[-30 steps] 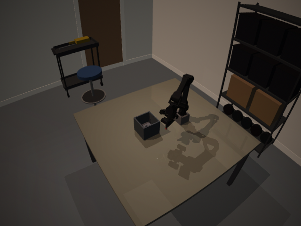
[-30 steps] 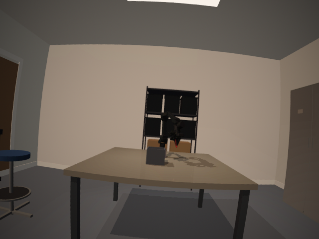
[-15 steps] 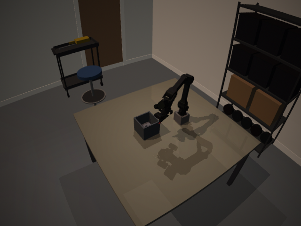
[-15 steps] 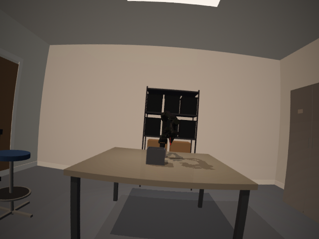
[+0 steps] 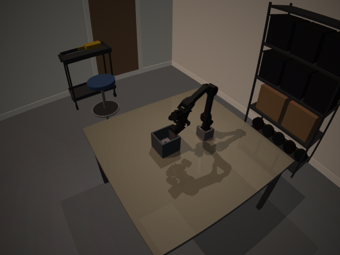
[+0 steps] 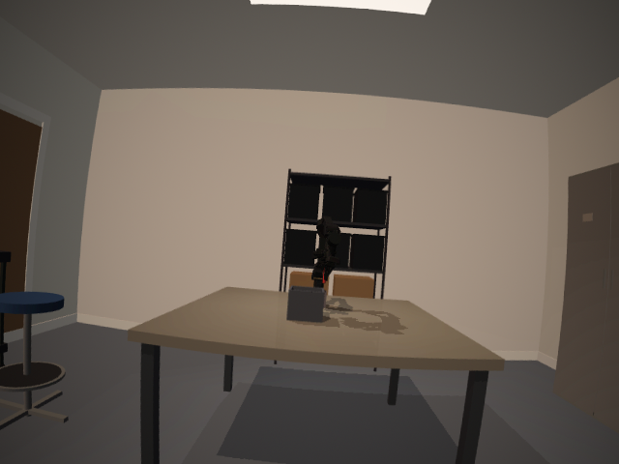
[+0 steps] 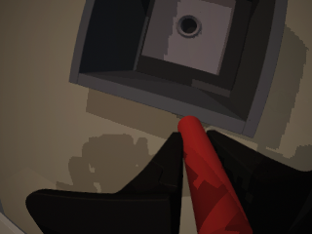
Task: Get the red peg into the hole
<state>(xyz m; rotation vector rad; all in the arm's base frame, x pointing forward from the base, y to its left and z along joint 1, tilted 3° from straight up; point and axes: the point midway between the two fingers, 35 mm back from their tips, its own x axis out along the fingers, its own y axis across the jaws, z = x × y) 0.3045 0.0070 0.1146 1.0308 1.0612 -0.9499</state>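
My gripper tip is 140 mm above the grey plate, 80 mm to the left of it and 30 mm short of it. Round my gripper tip: red peg 20 mm above, 10 mm behind.
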